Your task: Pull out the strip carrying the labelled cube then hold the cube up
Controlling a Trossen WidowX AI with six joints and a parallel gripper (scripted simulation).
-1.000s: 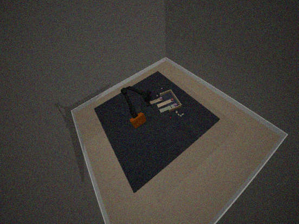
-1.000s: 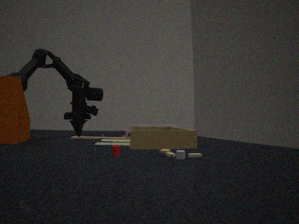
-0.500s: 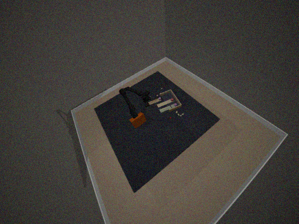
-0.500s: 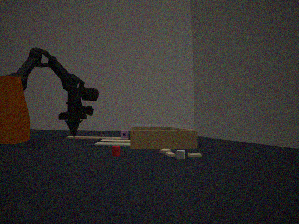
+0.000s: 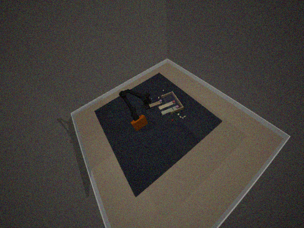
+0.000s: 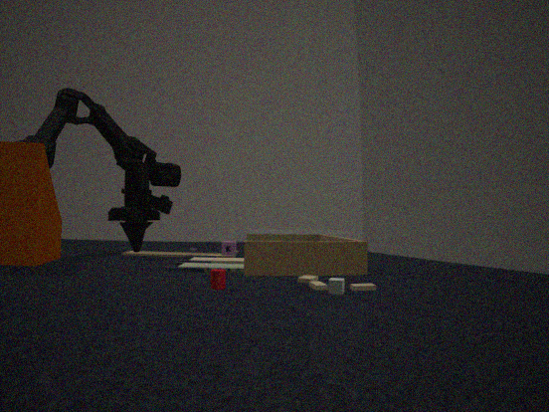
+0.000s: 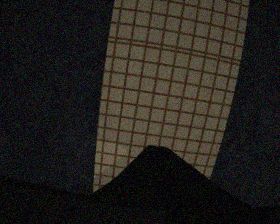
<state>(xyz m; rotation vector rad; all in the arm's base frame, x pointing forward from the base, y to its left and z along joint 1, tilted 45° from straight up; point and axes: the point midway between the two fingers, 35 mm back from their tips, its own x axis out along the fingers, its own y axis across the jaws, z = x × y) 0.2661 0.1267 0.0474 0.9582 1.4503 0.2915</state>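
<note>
Now: gripper tip 90 mm short of the strip and 40 mm to the left of it. Round my gripper tip: small red cylinder 420 mm to the right, 80 mm ahead, 10 mm above.
</note>
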